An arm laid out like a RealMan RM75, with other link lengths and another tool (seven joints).
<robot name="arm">
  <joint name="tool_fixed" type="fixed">
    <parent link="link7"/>
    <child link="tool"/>
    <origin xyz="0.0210 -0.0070 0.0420" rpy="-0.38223 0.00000 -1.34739"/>
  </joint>
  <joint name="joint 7" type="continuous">
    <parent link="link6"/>
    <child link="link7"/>
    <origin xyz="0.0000 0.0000 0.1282"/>
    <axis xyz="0 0 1"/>
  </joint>
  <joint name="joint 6" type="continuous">
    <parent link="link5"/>
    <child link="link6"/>
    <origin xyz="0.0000 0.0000 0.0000"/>
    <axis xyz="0 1 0"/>
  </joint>
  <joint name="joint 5" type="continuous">
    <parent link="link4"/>
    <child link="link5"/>
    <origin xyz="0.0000 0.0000 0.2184"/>
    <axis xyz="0 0 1"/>
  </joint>
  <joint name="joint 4" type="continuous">
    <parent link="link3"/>
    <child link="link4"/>
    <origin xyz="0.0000 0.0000 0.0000"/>
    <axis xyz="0 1 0"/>
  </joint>
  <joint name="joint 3" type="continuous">
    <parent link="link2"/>
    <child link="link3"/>
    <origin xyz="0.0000 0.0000 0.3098"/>
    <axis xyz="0 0 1"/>
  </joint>
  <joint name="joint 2" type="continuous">
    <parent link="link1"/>
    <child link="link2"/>
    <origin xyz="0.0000 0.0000 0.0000"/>
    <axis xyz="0 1 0"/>
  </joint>
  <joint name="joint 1" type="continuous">
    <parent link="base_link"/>
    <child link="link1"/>
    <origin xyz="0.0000 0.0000 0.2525"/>
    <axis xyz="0 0 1"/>
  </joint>
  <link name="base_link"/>
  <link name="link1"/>
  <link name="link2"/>
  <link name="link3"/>
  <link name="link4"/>
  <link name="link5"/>
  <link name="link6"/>
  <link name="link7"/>
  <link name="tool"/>
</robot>
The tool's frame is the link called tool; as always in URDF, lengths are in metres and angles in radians. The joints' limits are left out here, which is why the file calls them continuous.
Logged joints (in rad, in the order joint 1, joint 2, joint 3, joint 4, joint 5, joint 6, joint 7), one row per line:
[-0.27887, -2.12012, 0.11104, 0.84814, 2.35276, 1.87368, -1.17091]
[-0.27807, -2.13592, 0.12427, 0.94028, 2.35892, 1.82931, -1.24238]
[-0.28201, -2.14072, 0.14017, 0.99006, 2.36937, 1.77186, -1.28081]
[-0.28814, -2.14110, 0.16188, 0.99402, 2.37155, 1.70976, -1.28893]
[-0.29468, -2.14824, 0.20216, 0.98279, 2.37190, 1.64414, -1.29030]
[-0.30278, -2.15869, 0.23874, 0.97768, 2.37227, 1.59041, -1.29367]
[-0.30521, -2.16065, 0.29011, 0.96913, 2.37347, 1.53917, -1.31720]
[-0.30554, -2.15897, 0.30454, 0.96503, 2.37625, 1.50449, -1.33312]
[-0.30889, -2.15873, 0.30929, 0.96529, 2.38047, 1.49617, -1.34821]
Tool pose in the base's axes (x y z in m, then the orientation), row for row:
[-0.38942, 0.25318, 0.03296, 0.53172, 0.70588, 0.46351, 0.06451]
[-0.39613, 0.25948, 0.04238, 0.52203, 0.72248, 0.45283, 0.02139]
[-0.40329, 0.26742, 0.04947, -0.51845, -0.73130, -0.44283, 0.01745]
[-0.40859, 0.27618, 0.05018, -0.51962, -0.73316, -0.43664, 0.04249]
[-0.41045, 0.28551, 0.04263, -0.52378, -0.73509, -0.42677, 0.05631]
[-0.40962, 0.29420, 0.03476, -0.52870, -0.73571, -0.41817, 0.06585]
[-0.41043, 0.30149, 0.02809, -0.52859, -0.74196, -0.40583, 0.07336]
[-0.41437, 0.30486, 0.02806, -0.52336, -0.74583, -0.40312, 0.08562]
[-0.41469, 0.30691, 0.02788, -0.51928, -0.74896, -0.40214, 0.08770]
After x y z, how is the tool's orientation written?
As a quaternion, x y z w.
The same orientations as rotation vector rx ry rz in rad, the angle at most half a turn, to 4 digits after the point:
[1.6051, 2.1309, 1.3992]
[1.6180, 2.2393, 1.4036]
[-1.6109, -2.2723, -1.3760]
[-1.5897, -2.2430, -1.3358]
[-1.5890, -2.2301, -1.2947]
[-1.5947, -2.2192, -1.2613]
[-1.5873, -2.2280, -1.2186]
[-1.5602, -2.2234, -1.2017]
[-1.5461, -2.2300, -1.1973]

